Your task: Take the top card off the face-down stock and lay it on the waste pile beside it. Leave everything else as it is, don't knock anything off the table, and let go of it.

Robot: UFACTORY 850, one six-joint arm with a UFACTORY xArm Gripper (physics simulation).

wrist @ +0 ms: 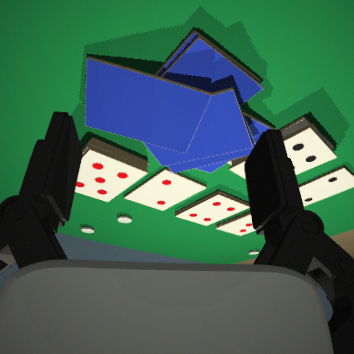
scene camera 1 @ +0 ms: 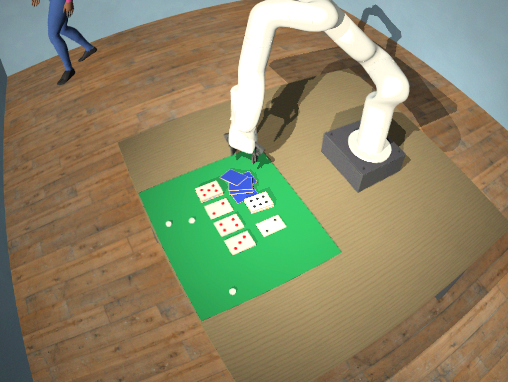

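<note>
The face-down stock is spread out: several blue cards lie fanned and overlapping on the green mat. One blue card sticks out toward the red five. Other blue cards reach toward the black-spotted face-up pile, and part of the stock shows behind them. That face-up pile, apparently the waste pile, is partly hidden by a finger in the wrist view; I cannot tell whether blue cards touch it. My gripper is wide open and empty, above the mat by the far side of the blue cards.
Face-up red five, two, four and three stand in a row. A black two lies beyond the waste pile. White discs lie on the green mat.
</note>
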